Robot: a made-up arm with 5 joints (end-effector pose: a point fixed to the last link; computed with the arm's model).
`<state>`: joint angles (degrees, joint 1 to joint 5).
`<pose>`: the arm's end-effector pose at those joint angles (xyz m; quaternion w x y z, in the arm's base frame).
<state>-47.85 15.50 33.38 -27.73 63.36</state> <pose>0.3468 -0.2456 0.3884 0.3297 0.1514 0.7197 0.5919</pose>
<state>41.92 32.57 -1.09 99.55 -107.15</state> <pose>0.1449 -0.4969 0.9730 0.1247 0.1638 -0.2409 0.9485</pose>
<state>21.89 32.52 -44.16 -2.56 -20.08</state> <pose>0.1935 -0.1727 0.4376 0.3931 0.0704 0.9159 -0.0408</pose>
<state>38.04 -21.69 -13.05 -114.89 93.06</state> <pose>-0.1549 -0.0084 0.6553 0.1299 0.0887 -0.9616 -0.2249</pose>
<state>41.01 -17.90 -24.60 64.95 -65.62</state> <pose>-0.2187 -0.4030 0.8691 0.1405 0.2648 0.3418 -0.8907</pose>
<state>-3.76 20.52 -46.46 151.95 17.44</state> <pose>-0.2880 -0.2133 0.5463 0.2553 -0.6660 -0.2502 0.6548</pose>
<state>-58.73 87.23 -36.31 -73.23 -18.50</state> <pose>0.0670 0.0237 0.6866 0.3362 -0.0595 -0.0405 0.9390</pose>
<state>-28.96 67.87 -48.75 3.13 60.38</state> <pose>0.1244 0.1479 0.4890 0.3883 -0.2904 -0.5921 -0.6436</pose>
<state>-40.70 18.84 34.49 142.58 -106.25</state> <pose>-0.0276 -0.5792 0.3204 0.3474 -0.1338 -0.6450 0.6674</pose>
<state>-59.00 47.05 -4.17 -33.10 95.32</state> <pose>0.2728 0.0339 0.5154 0.2545 -0.0096 -0.3317 -0.9084</pose>
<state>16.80 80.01 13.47 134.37 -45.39</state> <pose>0.3906 -0.4497 0.4633 0.1862 0.1557 0.6178 -0.7480</pose>
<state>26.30 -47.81 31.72 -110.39 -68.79</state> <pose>-0.1110 -0.1079 0.7681 0.3089 -0.8693 0.2755 -0.2701</pose>
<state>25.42 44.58 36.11 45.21 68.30</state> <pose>0.6216 -0.3293 0.7882 0.5644 0.2811 0.7602 0.1566</pose>
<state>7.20 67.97 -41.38 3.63 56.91</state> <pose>0.1626 0.0406 0.3997 0.2123 -0.3490 -0.8051 -0.4300</pose>
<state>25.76 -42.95 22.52 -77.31 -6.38</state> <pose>-0.0260 -0.2070 0.8083 0.4138 -0.4545 0.6830 -0.3947</pose>
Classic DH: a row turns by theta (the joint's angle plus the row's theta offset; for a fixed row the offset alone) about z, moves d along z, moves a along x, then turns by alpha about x. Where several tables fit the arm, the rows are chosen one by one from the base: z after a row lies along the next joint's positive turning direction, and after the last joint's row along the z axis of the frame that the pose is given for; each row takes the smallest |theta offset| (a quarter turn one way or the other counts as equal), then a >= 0, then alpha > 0; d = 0 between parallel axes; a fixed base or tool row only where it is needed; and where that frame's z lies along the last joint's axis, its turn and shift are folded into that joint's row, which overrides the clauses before.
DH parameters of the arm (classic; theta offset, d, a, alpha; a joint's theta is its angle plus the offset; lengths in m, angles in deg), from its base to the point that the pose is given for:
base (fixed): 90 0.6004 0.0052 -90
joint 1: 14.84 -0.0217 -0.0189 114.71
joint 2: 15.99 0.2441 -0.203 -103.78
joint 3: -7.98 0.2374 -0.1838 -103.69
joint 4: 12.73 0.2578 -0.0554 -90
joint 5: -60.62 0.1551 0.0438 31.67
tool (fixed): -28.75 0.1057 0 0

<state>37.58 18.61 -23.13 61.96 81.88</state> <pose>0.1576 -0.4508 0.7056 0.4836 0.7559 0.4386 0.0489</pose>
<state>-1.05 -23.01 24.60 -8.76 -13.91</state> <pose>0.0986 -0.5442 0.8243 0.6121 -0.0273 0.6208 -0.4891</pose>
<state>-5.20 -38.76 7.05 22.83 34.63</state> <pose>-0.1206 -0.5440 0.7300 0.5932 0.5826 0.4941 -0.2542</pose>
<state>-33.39 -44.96 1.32 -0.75 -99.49</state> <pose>-0.1318 -0.5259 0.5586 0.2711 -0.1441 0.5407 -0.7832</pose>
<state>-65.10 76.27 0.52 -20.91 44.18</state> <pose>0.3282 0.2063 0.6115 0.1124 -0.0774 0.3436 0.9291</pose>
